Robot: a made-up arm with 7 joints. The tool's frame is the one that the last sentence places.
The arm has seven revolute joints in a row. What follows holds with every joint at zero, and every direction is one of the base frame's. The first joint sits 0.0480 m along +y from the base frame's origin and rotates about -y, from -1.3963 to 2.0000 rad. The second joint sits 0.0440 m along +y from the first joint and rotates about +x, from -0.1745 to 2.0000 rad. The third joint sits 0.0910 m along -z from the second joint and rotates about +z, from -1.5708 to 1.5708 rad. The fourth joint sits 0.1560 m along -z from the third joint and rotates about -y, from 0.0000 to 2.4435 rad. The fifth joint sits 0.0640 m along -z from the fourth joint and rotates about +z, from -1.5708 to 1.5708 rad. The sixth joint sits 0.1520 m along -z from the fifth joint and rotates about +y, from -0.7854 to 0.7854 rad. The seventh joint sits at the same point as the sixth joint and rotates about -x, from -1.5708 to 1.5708 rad. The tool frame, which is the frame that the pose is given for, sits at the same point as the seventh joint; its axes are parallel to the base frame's.
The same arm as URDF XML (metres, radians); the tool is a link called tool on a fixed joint. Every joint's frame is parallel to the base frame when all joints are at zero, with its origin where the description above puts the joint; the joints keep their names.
<robot name="arm">
  <joint name="tool_fixed" type="fixed">
    <parent link="link7"/>
    <child link="tool"/>
    <origin xyz="0.0000 0.0000 0.0000"/>
  </joint>
  <joint name="joint 7" type="revolute">
    <parent link="link6"/>
    <child link="link7"/>
    <origin xyz="0.0000 0.0000 0.0000"/>
    <axis xyz="-1 0 0"/>
    <limit lower="-1.5708" upper="1.5708"/>
  </joint>
  <joint name="joint 6" type="revolute">
    <parent link="link5"/>
    <child link="link6"/>
    <origin xyz="0.0000 0.0000 -0.1520"/>
    <axis xyz="0 1 0"/>
    <limit lower="-0.7854" upper="0.7854"/>
  </joint>
  <joint name="joint 5" type="revolute">
    <parent link="link4"/>
    <child link="link5"/>
    <origin xyz="0.0000 0.0000 -0.0640"/>
    <axis xyz="0 0 1"/>
    <limit lower="-1.5708" upper="1.5708"/>
  </joint>
  <joint name="joint 4" type="revolute">
    <parent link="link3"/>
    <child link="link4"/>
    <origin xyz="0.0000 0.0000 -0.1560"/>
    <axis xyz="0 -1 0"/>
    <limit lower="0.0000" upper="2.4435"/>
  </joint>
  <joint name="joint 3" type="revolute">
    <parent link="link2"/>
    <child link="link3"/>
    <origin xyz="0.0000 0.0000 -0.0910"/>
    <axis xyz="0 0 1"/>
    <limit lower="-1.5708" upper="1.5708"/>
  </joint>
  <joint name="joint 2" type="revolute">
    <parent link="link1"/>
    <child link="link2"/>
    <origin xyz="0.0000 0.0440 0.0000"/>
    <axis xyz="1 0 0"/>
    <limit lower="-0.1745" upper="2.0000"/>
  </joint>
  <joint name="joint 1" type="revolute">
    <parent link="base"/>
    <child link="link1"/>
    <origin xyz="0.0000 0.0480 0.0000"/>
    <axis xyz="0 -1 0"/>
    <limit lower="-1.3963" upper="2.0000"/>
  </joint>
  <link name="base"/>
  <link name="link1"/>
  <link name="link2"/>
  <link name="link3"/>
  <link name="link4"/>
  <link name="link5"/>
  <link name="link6"/>
  <link name="link7"/>
  <link name="tool"/>
</robot>

